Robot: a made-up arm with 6 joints.
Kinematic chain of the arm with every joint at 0, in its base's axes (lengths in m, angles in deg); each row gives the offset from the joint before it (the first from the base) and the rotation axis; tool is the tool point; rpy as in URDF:
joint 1: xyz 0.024 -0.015 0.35 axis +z
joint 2: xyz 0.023 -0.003 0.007 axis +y
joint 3: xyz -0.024 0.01 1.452 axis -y
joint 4: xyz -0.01 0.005 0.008 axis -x
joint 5: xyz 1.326 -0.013 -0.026 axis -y
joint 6: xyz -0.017 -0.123 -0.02 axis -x
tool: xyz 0.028 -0.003 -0.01 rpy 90 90 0
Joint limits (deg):
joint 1: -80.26..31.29
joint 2: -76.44..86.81
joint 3: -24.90..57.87
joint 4: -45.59..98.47
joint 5: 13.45..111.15
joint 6: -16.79..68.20
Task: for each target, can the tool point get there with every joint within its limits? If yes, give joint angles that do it. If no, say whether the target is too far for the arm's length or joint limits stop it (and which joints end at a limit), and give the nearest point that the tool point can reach.
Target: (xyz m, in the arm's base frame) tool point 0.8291 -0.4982 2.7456
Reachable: yes | joints -25.62 -1.52 37.81 55.42 71.05 -1.84
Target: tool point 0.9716 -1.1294 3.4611
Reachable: no: too far | nearest point 0.7837 -0.9084 2.8357 | short by 0.689 m
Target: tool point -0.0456 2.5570 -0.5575
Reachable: no: joint limits stop it (at a limit: joint 1, joint 2, joint 3, joint 4, joint 5, joint 6) | nearest point -0.3628 2.3887 1.5193 | short by 2.108 m
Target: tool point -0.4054 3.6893 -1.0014
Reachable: no: too far | nearest point -0.3981 2.3865 1.5157 | short by 2.834 m
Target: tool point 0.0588 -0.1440 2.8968
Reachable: yes | joints -4.33 -21.92 44.47 -7.32 22.14 42.61
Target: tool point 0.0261 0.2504 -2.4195
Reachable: no: joint limits stop it (at a limit: joint 1, joint 2, joint 4, joint 6) | nearest point 0.8280 0.4026 -0.7659 | short by 1.844 m
